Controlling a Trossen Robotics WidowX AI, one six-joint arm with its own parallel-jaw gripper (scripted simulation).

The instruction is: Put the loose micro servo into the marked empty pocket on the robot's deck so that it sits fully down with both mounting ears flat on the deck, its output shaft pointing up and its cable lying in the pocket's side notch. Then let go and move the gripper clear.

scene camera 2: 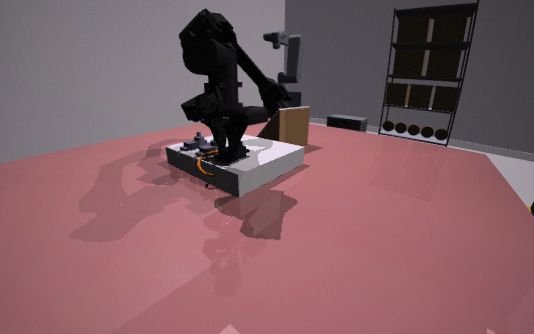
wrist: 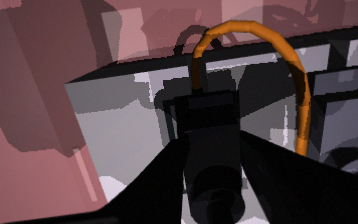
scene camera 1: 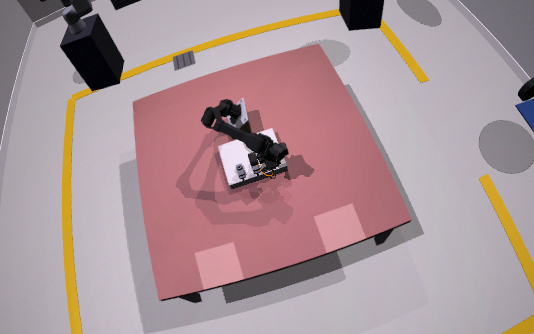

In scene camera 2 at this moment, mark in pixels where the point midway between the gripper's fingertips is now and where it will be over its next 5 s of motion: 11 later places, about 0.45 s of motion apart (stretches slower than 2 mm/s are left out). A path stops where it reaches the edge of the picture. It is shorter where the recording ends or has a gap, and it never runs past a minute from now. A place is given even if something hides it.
My gripper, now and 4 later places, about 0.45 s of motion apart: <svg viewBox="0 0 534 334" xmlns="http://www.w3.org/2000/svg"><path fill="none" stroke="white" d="M227 153L227 152L237 131L259 102L259 84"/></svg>
